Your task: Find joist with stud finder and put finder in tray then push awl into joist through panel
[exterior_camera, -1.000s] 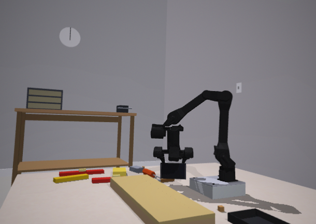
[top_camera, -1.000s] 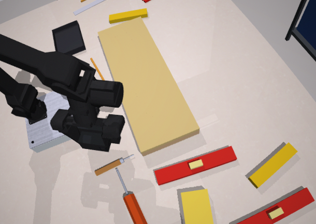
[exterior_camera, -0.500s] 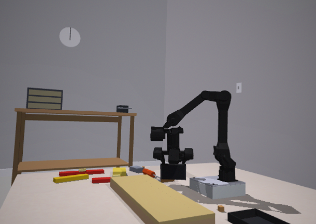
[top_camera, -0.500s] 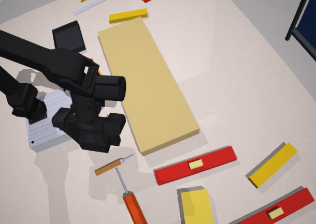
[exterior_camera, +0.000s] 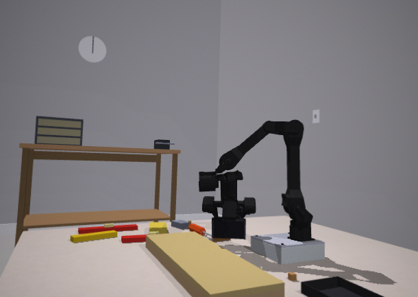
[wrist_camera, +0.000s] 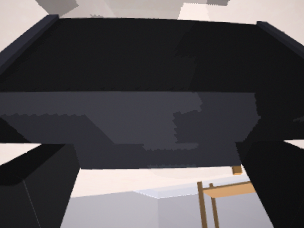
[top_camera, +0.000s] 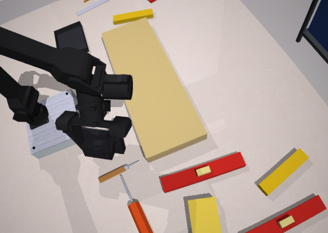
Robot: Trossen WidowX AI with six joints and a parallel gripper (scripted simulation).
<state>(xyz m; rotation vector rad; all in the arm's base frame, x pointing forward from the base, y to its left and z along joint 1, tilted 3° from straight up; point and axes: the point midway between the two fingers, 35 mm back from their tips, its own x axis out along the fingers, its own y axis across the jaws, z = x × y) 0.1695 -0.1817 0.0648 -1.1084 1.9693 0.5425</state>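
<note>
Now: gripper tip 2 cm short of the stud finder and 1 cm above it. The rest, counted from my gripper tip: black tray 52 cm to the left, 6 cm below; then orange screwdriver 3 cm ahead, 14 cm to the right, 6 cm below; then ruler 20 cm ahead, 71 cm to the left, 8 cm below.
</note>
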